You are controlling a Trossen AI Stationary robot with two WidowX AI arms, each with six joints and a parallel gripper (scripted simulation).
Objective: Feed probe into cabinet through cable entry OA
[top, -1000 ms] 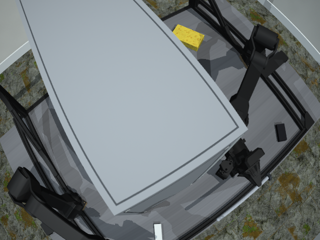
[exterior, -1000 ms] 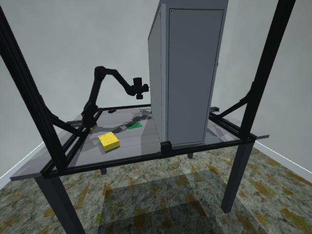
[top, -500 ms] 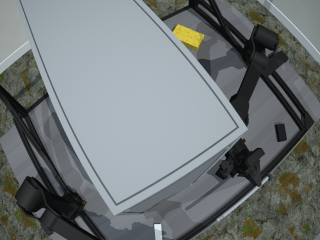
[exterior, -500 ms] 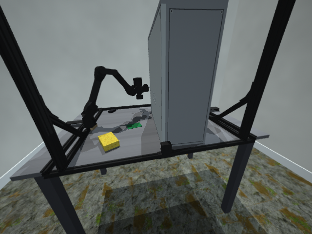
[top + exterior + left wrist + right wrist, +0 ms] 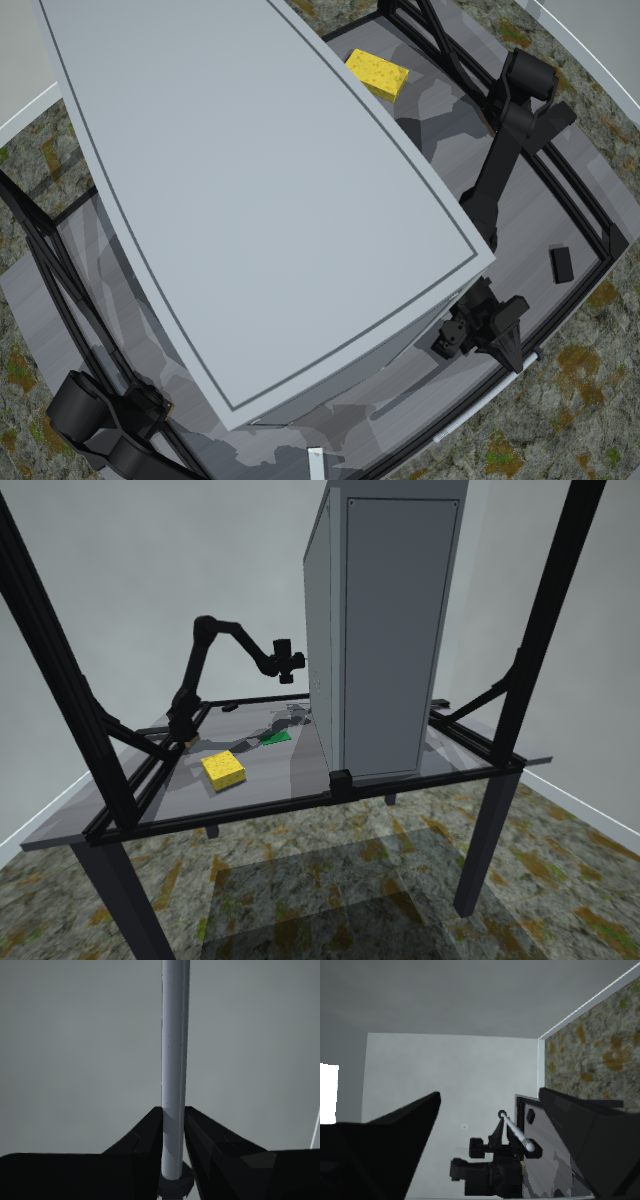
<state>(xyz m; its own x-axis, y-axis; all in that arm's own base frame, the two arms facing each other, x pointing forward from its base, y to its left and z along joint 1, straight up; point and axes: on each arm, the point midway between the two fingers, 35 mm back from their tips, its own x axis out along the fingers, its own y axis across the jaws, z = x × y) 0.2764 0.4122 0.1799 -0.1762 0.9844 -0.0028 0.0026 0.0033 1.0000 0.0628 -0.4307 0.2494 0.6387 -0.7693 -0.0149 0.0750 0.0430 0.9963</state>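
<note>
Now: the probe 30 mm ahead of my left hand and 60 mm to the right of it.
</note>
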